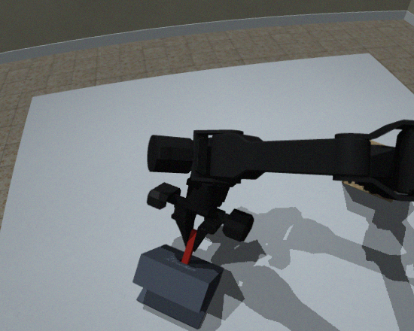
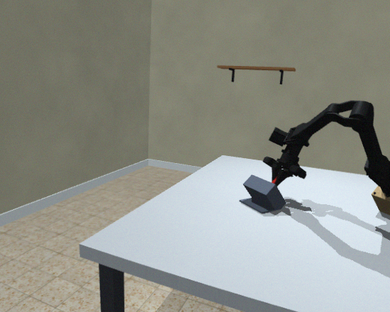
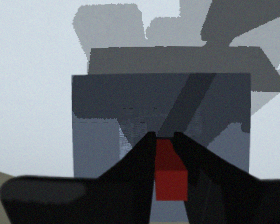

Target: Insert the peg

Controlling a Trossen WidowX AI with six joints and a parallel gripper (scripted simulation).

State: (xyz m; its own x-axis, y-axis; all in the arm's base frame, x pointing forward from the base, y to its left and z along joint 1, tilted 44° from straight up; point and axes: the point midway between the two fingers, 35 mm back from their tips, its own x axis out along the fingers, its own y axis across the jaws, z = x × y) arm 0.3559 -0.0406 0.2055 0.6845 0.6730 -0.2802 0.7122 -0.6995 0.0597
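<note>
Right now my hand is 2 cm to the right of the red peg, 2 cm above it and 1 cm short of it. Also, from my hand: flat base plate 10 cm below, 7 cm to the left, 5 cm ahead.
</note>
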